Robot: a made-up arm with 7 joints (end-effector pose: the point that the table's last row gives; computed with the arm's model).
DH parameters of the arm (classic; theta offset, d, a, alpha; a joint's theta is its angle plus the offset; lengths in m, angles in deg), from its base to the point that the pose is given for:
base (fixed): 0 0 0 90
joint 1: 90 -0.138 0 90
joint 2: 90 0 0 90
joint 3: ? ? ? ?
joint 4: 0 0 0 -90
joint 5: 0 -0.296 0 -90
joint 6: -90 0 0 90
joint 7: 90 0 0 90
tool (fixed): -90 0 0 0
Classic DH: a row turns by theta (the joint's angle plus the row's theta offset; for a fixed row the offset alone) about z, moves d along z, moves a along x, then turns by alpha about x.
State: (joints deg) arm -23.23 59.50 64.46 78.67 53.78 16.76 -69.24
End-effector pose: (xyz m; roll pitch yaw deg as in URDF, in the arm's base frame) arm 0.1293 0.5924 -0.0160 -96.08 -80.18 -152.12
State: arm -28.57 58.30 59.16 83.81 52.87 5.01 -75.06
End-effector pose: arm 0.1481 0.5659 -0.0434 -121.80 -74.15 -126.94
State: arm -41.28 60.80 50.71 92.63 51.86 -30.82 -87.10
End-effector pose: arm 0.1755 0.5128 -0.0839 -119.26 -49.72 -137.63
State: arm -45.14 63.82 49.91 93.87 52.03 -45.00 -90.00
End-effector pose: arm 0.1856 0.5024 -0.0836 -116.04 -39.00 -145.84
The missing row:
joint 3: 90 -0.315 0 90
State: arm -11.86 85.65 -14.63 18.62 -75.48 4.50 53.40
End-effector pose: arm 0.0753 0.7300 -0.0863 -103.31 77.78 -157.41
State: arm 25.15 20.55 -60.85 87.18 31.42 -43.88 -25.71
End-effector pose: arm 0.3000 0.0119 -0.3002 -155.17 -52.55 127.07
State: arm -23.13 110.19 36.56 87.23 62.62 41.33 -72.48
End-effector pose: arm 0.3280 0.3863 0.1632 139.97 -40.79 -54.67
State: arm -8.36 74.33 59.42 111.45 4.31 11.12 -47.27
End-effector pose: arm 0.1638 0.4011 0.1503 -171.00 -10.03 -97.60
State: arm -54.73 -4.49 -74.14 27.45 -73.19 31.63 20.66
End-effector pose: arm -0.4403 -0.0381 -0.3571 -28.64 -21.40 -132.08
